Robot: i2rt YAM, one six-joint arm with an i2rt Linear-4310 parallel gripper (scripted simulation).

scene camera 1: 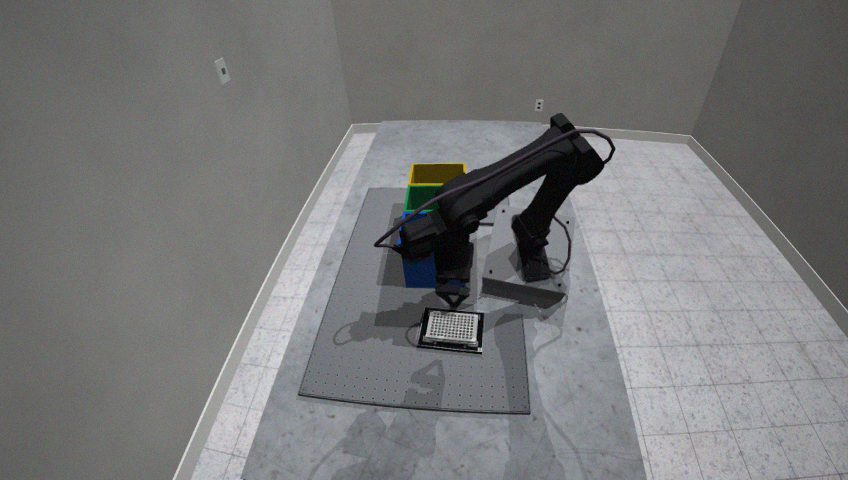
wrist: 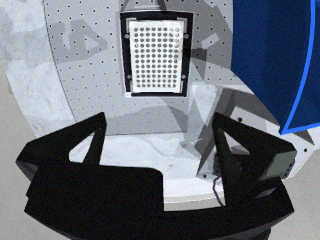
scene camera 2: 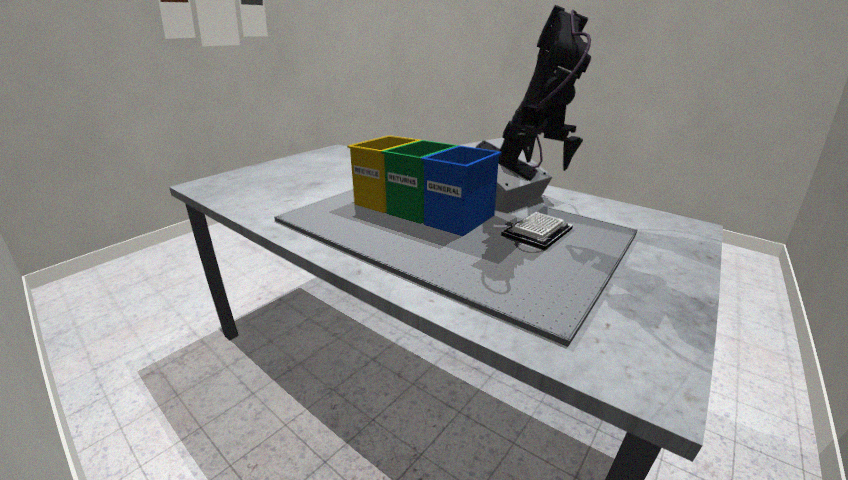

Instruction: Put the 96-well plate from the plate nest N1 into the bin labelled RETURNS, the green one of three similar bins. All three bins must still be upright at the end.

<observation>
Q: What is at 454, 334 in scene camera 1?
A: A white 96-well plate.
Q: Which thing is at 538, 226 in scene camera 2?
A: A white 96-well plate.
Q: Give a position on a yellow bin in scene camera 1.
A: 426, 173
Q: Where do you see a white 96-well plate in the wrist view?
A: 156, 32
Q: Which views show my gripper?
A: Scene camera 1, the wrist view and scene camera 2: all of them.
</observation>
